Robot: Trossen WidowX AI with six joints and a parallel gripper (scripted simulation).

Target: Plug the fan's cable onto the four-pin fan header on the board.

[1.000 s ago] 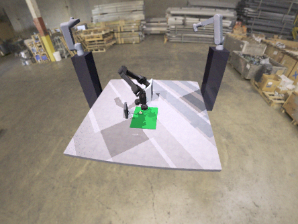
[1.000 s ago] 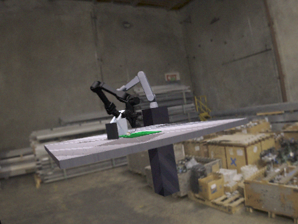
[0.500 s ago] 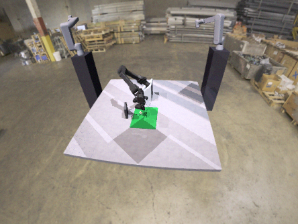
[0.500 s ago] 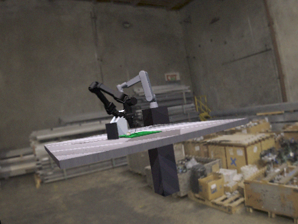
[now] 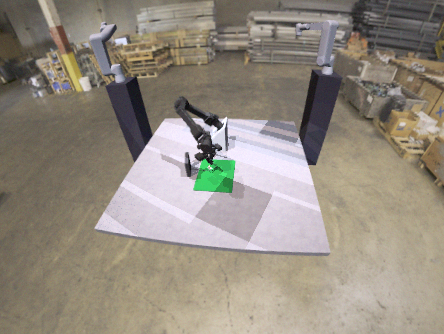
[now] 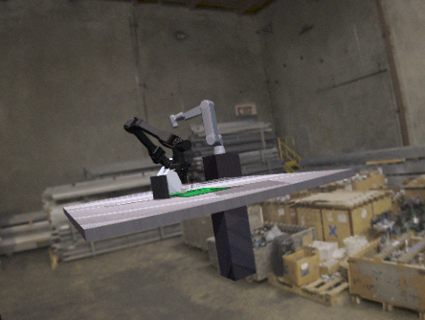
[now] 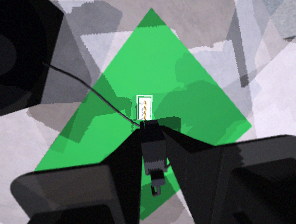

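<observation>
The white fan header lies 6 cm below my gripper tip. Also, from my gripper tip: dark grey plug (1 cm to the left, 1 cm ahead, 1 cm above); then green board (8 cm below, 5 cm ahead, 4 cm to the left); then black fan (13 cm to the right, 2 cm ahead, 1 cm below).
</observation>
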